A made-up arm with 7 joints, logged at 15 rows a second.
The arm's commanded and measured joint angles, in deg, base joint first. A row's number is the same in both.
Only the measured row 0 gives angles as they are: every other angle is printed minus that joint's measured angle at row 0.
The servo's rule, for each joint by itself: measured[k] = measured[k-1] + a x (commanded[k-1-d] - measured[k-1]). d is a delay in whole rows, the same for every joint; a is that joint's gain. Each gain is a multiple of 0.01, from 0.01 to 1. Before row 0 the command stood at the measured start. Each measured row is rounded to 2 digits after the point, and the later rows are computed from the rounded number. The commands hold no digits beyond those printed.
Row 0, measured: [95.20 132.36 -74.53 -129.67 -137.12 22.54 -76.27]
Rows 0 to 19, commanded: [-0.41 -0.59 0.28 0.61 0.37 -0.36 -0.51]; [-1.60 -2.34 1.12 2.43 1.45 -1.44 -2.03]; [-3.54 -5.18 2.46 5.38 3.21 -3.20 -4.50]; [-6.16 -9.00 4.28 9.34 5.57 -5.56 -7.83]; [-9.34 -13.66 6.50 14.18 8.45 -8.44 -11.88]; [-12.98 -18.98 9.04 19.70 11.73 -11.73 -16.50]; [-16.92 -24.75 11.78 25.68 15.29 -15.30 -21.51]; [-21.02 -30.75 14.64 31.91 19.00 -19.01 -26.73]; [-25.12 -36.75 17.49 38.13 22.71 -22.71 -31.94]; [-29.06 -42.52 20.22 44.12 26.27 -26.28 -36.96]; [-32.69 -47.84 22.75 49.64 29.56 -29.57 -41.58]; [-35.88 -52.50 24.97 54.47 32.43 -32.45 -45.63]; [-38.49 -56.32 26.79 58.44 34.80 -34.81 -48.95]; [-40.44 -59.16 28.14 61.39 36.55 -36.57 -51.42]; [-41.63 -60.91 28.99 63.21 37.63 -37.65 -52.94]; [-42.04 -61.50 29.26 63.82 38.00 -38.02 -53.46]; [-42.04 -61.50 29.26 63.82 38.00 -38.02 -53.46]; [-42.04 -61.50 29.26 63.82 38.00 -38.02 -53.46]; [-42.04 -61.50 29.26 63.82 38.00 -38.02 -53.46]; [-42.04 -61.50 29.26 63.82 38.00 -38.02 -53.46]
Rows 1 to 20, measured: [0.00 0.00 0.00 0.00 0.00 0.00 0.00]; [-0.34 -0.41 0.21 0.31 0.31 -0.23 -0.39]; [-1.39 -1.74 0.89 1.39 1.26 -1.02 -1.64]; [-3.17 -4.11 2.07 3.42 2.88 -2.44 -3.81]; [-5.65 -7.48 3.73 6.44 5.11 -4.47 -6.87]; [-8.71 -11.74 5.81 10.39 7.88 -7.05 -10.68]; [-12.25 -16.74 8.23 15.14 11.08 -10.09 -15.10]; [-16.13 -22.27 10.89 20.52 14.57 -13.48 -19.97]; [-20.19 -28.12 13.70 26.33 18.25 -17.07 -25.11]; [-24.28 -34.07 16.54 32.35 21.95 -20.74 -30.30]; [-28.25 -39.90 19.30 38.35 25.54 -24.34 -35.36]; [-31.94 -45.38 21.89 44.11 28.88 -27.74 -40.09]; [-35.21 -50.29 24.20 49.39 31.83 -30.80 -44.30]; [-37.93 -54.45 26.14 54.01 34.30 -33.41 -47.83]; [-40.01 -57.70 27.64 57.77 36.17 -35.46 -50.56]; [-41.35 -59.91 28.65 60.54 37.38 -36.88 -52.37]; [-41.92 -61.01 29.11 62.21 37.89 -37.62 -53.20]; [-42.02 -61.35 29.22 63.03 37.98 -37.88 -53.40]; [-42.04 -61.45 29.25 63.43 38.00 -37.97 -53.45]; [-42.04 -61.48 29.26 63.63 38.00 -38.00 -53.46]
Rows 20 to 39, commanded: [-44.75 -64.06 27.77 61.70 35.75 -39.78 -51.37]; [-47.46 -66.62 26.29 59.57 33.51 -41.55 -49.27]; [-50.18 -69.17 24.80 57.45 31.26 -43.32 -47.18]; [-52.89 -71.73 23.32 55.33 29.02 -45.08 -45.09]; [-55.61 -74.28 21.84 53.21 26.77 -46.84 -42.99]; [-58.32 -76.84 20.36 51.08 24.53 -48.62 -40.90]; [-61.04 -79.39 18.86 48.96 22.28 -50.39 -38.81]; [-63.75 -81.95 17.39 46.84 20.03 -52.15 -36.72]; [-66.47 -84.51 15.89 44.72 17.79 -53.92 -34.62]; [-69.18 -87.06 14.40 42.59 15.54 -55.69 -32.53]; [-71.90 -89.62 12.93 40.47 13.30 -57.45 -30.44]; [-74.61 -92.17 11.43 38.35 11.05 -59.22 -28.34]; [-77.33 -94.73 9.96 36.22 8.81 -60.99 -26.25]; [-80.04 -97.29 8.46 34.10 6.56 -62.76 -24.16]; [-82.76 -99.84 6.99 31.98 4.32 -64.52 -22.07]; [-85.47 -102.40 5.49 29.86 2.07 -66.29 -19.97]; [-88.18 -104.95 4.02 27.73 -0.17 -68.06 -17.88]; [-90.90 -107.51 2.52 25.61 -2.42 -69.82 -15.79]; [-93.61 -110.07 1.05 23.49 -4.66 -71.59 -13.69]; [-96.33 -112.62 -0.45 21.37 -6.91 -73.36 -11.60]
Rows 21 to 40, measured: [-42.04 -61.49 29.26 63.73 38.00 -38.01 -53.46]; [-44.29 -63.26 28.14 62.69 36.13 -39.16 -51.87]; [-46.92 -65.58 26.75 61.10 33.96 -40.71 -49.89]; [-49.63 -68.06 25.29 59.24 31.72 -42.41 -47.83]; [-52.34 -70.59 23.81 57.25 29.48 -44.15 -45.75]; [-55.05 -73.14 22.33 55.19 27.23 -45.90 -43.65]; [-57.76 -75.69 20.85 53.09 24.99 -47.67 -41.56]; [-60.48 -78.24 19.36 50.98 22.74 -49.44 -39.47]; [-63.19 -80.80 17.88 48.87 20.49 -51.20 -37.38]; [-65.91 -83.36 16.39 46.75 18.25 -52.97 -35.28]; [-68.62 -85.91 14.90 44.63 16.00 -54.74 -33.19]; [-71.34 -88.47 13.42 42.51 13.76 -56.50 -31.10]; [-74.05 -91.02 11.93 40.39 11.51 -58.27 -29.00]; [-76.77 -93.58 10.45 38.26 9.27 -60.04 -26.91]; [-79.48 -96.14 8.96 36.14 7.02 -61.81 -24.82]; [-82.20 -98.69 7.48 34.02 4.78 -63.57 -22.73]; [-84.91 -101.25 5.99 31.90 2.53 -65.34 -20.63]; [-87.62 -103.80 4.51 29.77 0.29 -67.11 -18.54]; [-90.34 -106.36 3.02 27.65 -1.96 -68.87 -16.45]; [-93.05 -108.92 1.54 25.53 -4.20 -70.64 -14.35]
